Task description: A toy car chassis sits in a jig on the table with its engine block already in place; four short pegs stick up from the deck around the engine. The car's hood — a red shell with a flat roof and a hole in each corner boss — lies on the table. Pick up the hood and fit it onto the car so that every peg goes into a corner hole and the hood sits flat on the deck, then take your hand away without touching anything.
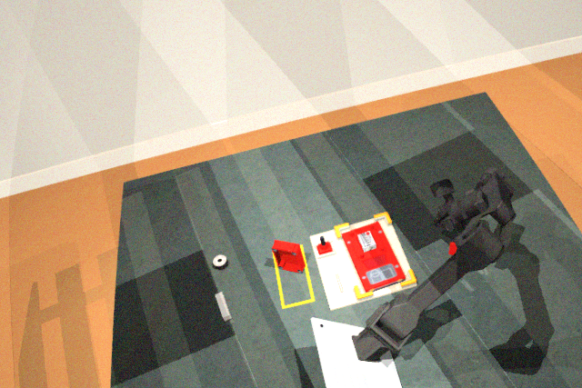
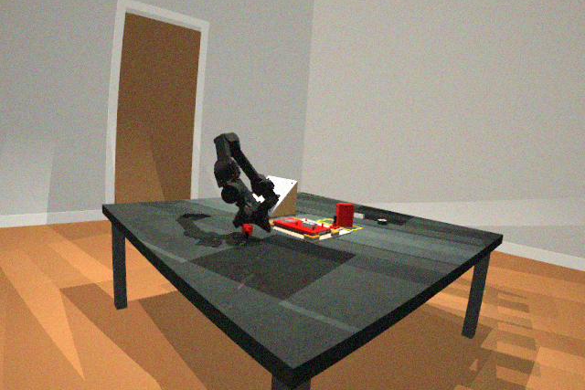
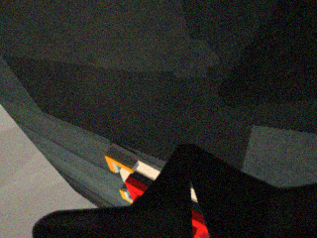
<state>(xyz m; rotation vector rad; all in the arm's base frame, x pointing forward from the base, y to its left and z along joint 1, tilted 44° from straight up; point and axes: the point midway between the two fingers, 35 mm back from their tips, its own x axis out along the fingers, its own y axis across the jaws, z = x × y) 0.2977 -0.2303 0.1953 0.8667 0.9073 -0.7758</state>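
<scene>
My gripper tip is 2 cm short of the red hood, 40 cm to the right of it and 2 cm below it. From my gripper tip the other things lie so: engine block (1 cm ahead, 19 cm to the left, 1 cm below); cream jig plate (2 cm behind, 20 cm to the left, 2 cm below); white bar (5 cm behind, 60 cm to the left, 2 cm below).
</scene>
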